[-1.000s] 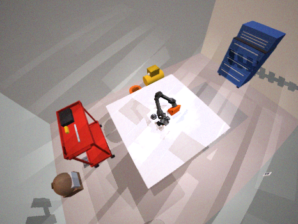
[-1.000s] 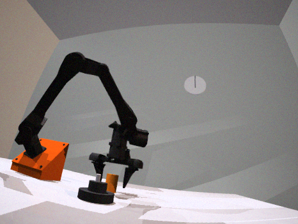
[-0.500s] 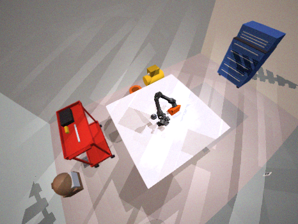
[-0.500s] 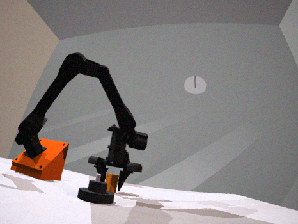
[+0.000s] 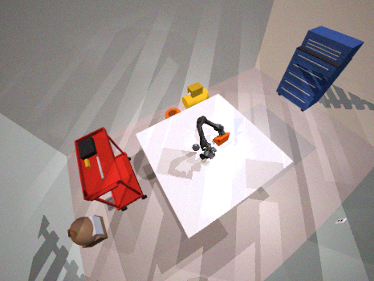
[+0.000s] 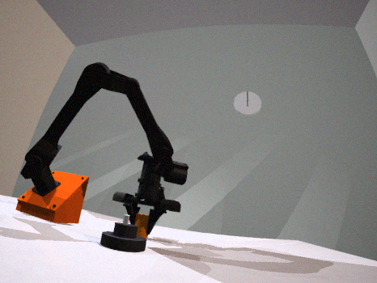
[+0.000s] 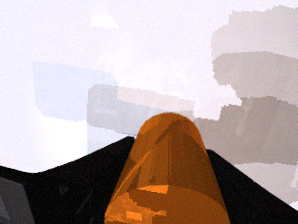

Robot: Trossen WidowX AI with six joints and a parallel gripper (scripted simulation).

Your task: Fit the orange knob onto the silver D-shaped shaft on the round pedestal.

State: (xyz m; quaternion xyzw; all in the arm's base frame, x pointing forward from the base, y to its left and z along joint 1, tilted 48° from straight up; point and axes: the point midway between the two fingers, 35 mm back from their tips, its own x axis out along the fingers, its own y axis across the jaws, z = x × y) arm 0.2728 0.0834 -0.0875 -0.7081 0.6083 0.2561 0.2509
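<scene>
Right now my gripper tip is 17 cm to the left of the round black pedestal, 5 cm short of it and 2 cm below it. Also, from my gripper tip: orange knob 3 cm above.
</scene>
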